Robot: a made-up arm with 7 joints. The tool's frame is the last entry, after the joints. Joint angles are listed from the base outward. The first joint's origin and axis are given. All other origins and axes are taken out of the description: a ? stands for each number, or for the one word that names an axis. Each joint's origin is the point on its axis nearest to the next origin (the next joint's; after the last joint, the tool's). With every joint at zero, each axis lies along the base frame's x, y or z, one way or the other. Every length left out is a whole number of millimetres.
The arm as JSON. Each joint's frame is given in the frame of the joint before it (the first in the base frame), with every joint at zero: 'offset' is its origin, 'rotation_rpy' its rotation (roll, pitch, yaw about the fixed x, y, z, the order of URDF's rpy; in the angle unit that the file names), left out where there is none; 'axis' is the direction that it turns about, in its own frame. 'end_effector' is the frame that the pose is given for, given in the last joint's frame.
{
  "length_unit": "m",
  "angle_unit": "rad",
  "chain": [
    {
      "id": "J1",
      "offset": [
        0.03,
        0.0,
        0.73
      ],
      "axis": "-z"
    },
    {
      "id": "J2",
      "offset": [
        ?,
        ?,
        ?
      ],
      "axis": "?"
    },
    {
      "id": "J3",
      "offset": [
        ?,
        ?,
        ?
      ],
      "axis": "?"
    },
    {
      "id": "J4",
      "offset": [
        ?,
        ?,
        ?
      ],
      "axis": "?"
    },
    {
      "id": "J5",
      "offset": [
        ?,
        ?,
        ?
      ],
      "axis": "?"
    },
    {
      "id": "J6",
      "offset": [
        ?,
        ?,
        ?
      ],
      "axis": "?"
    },
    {
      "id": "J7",
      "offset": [
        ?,
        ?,
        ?
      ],
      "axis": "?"
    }
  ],
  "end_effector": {
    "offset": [
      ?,
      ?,
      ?
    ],
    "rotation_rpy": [
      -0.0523,
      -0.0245,
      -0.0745
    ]
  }
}
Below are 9 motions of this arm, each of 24 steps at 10 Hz.
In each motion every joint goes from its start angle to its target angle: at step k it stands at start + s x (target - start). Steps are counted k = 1, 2, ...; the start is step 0. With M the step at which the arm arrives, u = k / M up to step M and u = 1 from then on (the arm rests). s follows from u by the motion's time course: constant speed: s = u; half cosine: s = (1 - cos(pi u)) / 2; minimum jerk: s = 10 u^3 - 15 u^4 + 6 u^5.
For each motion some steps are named. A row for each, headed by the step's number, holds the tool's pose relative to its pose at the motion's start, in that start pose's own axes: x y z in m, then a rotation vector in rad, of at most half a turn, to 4 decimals.
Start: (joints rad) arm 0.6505 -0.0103 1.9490 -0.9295 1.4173 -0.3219 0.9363
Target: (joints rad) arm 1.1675 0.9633 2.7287 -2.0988 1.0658 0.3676 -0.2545
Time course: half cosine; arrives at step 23
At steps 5, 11, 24:
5: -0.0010 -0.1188 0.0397 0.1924 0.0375 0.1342
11: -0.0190 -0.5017 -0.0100 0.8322 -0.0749 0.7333
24: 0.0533 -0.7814 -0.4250 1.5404 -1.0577 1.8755

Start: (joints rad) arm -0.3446 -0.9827 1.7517 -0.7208 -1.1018 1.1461 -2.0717
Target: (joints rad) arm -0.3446 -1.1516 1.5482 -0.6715 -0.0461 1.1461 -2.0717
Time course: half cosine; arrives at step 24
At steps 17, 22, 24:
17: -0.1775 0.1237 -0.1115 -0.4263 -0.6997 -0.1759
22: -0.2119 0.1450 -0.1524 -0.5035 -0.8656 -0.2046
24: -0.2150 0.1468 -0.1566 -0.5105 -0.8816 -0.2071

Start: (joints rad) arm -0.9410 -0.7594 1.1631 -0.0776 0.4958 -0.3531 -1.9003
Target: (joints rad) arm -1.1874 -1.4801 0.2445 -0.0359 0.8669 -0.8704 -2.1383
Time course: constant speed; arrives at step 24
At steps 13, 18, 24:
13: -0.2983 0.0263 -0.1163 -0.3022 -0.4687 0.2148
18: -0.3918 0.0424 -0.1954 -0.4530 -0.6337 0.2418
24: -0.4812 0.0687 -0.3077 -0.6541 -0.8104 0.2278

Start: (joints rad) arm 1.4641 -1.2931 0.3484 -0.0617 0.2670 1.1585 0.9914
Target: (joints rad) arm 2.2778 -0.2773 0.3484 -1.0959 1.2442 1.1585 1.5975
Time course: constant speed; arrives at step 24
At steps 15, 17, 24:
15: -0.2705 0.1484 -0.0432 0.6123 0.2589 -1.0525
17: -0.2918 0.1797 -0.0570 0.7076 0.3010 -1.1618
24: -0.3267 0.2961 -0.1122 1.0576 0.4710 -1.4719

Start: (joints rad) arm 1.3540 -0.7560 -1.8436 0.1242 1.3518 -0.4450 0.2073
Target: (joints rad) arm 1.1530 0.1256 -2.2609 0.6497 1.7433 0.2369 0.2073
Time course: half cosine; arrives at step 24
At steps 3, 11, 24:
3: 0.0239 0.0004 -0.0108 -0.0104 0.0528 0.0125
11: 0.2238 0.0249 -0.1615 -0.1172 0.5500 0.1864
24: 0.3460 0.1070 -0.4143 -0.2629 1.0793 0.5199

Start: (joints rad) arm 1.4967 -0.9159 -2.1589 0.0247 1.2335 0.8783 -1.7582
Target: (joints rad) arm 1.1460 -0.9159 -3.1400 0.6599 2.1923 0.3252 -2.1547
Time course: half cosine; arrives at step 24
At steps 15, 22, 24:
15: 0.1030 0.1679 -0.2225 -0.6225 0.4599 0.2011
22: 0.0758 0.2381 -0.3993 -1.0252 0.6677 0.3249
24: 0.0723 0.2410 -0.4106 -1.0510 0.6791 0.3327

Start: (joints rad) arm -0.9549 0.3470 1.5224 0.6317 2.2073 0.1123 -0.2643
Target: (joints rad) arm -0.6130 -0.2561 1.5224 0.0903 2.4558 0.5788 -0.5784
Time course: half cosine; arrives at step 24
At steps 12, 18, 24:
12: 0.3119 0.0135 -0.0866 0.1724 0.6339 0.0484
18: 0.4927 -0.0088 -0.2433 0.3748 1.0683 -0.0060
24: 0.5479 -0.0268 -0.3263 0.4792 1.2377 -0.0540

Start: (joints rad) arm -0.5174 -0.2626 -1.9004 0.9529 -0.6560 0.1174 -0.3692
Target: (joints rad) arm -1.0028 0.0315 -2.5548 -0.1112 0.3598 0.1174 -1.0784
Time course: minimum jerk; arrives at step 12
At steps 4, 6, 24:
4: -0.0457 0.1169 -0.0416 -0.2942 -0.0543 0.1039
6: -0.1597 0.2182 -0.1407 -0.6476 -0.2043 0.3143
24: -0.4121 0.1478 -0.3150 -1.0138 -0.6106 0.8625

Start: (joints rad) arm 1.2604 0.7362 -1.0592 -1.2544 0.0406 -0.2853 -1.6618
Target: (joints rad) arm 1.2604 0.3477 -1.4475 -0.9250 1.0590 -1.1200 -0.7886
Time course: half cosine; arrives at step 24
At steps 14, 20, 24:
14: 0.0915 -0.0039 -0.0143 -0.4156 0.0518 -0.8596
20: 0.1534 -0.0119 -0.0346 -0.6458 0.1035 -1.1783
24: 0.1679 -0.0130 -0.0404 -0.7037 0.1137 -1.2360

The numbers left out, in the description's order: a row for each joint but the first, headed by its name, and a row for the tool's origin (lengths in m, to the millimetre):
J2: xyz -0.01 -0.05 0.0, axis +y
J3: xyz -0.01 0.0 0.36, axis -z
J4: xyz 0.01 -0.04 0.0, axis +y
J5: xyz 0.0 0.0 0.26, axis -z
J6: xyz 0.03 0.03 0.0, axis +y
J7: xyz -0.02 0.0 0.17, axis -z
tool: xyz 0.02 0.03 0.0

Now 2 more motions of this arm.
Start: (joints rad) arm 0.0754 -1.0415 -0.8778 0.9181 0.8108 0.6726 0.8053
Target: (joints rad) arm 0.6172 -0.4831 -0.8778 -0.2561 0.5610 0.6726 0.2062
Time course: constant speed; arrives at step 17
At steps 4, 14, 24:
4: 0.0093 -0.0300 0.0500 0.0826 0.0287 0.2468
14: 0.0844 -0.0917 0.1205 0.4193 0.0635 0.7550
24: 0.1122 -0.1087 0.1183 0.5530 0.0420 0.8619

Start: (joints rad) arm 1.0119 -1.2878 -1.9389 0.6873 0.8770 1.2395 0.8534
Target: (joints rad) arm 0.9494 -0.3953 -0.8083 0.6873 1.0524 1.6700 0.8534
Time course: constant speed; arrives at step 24
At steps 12, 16, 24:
12: 0.4073 0.0972 0.0753 -0.3734 0.6645 0.4596
16: 0.5115 0.1802 0.0700 -0.5600 0.8741 0.5823
24: 0.6466 0.3704 0.0172 -1.0060 1.2732 0.7475

